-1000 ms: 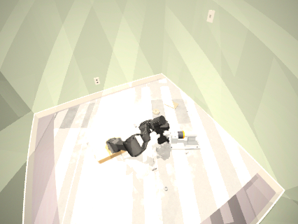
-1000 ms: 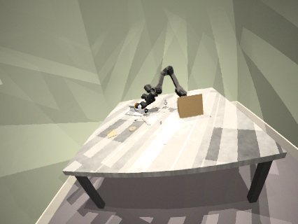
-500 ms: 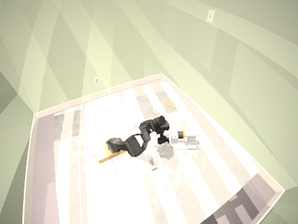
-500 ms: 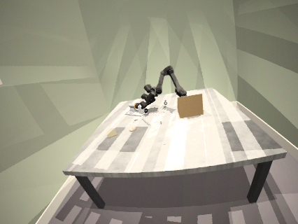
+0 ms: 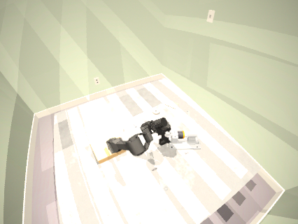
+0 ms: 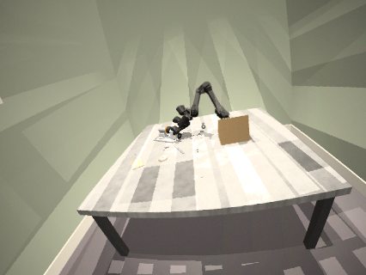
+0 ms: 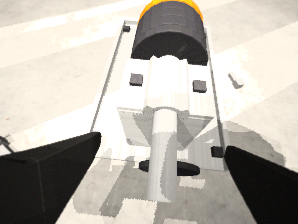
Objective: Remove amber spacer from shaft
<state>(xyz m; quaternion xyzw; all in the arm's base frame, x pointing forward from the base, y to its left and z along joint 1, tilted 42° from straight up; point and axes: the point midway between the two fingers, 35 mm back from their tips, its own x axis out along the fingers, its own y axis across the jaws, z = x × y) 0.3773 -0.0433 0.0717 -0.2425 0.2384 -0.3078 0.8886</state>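
Right now my gripper tip is 5 cm short of the dark spacer, 2 cm to the left of it and 2 cm below it. Round my gripper tip: grey shaft (5 cm ahead, 2 cm to the right, 2 cm above).
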